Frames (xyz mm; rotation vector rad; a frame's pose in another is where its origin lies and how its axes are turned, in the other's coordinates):
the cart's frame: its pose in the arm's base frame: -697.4 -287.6 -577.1 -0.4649 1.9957 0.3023
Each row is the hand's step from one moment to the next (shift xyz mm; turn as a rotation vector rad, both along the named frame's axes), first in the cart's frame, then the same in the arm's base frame.
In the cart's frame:
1: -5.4 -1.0 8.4 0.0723 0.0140 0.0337
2: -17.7 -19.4 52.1 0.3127 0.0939 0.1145
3: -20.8 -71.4 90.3 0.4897 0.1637 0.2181
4: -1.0 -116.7 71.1 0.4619 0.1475 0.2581
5: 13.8 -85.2 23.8 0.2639 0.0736 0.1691
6: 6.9 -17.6 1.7 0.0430 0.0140 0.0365
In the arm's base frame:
1: 9.3 3.5 1.0 -0.0087 0.0123 -0.0796
2: 57.4 7.2 -7.8 -0.0776 0.0703 -0.3298
3: 112.4 -23.3 -22.7 -0.0980 0.1407 -0.5336
4: 109.4 -75.3 -32.3 -0.0476 0.1477 -0.5269
5: 51.5 -69.2 -24.0 -0.0052 0.0836 -0.3109
6: 6.4 -16.4 -7.1 0.0054 0.0190 -0.0546

